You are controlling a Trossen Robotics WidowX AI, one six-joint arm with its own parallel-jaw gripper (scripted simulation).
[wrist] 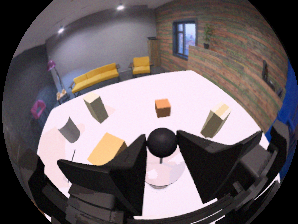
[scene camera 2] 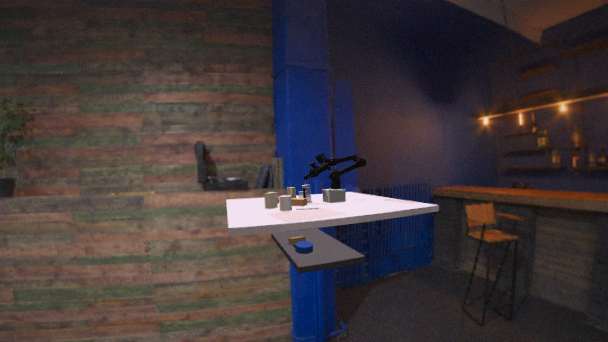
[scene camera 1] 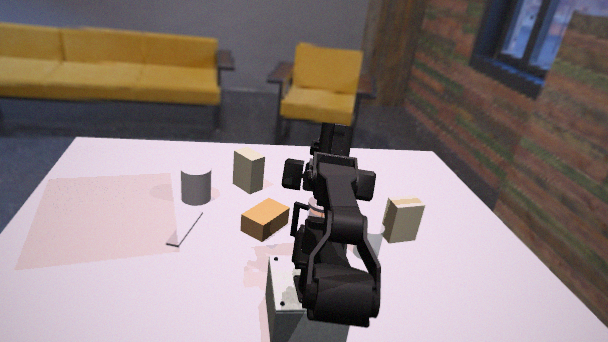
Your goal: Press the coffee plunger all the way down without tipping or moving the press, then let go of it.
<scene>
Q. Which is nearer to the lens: the coffee press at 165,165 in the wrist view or the orange block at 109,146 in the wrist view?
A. The coffee press.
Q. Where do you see an orange block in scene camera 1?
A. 261,221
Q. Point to a beige box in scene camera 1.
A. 248,167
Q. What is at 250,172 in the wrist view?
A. My gripper.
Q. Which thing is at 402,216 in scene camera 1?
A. A beige box.
</scene>
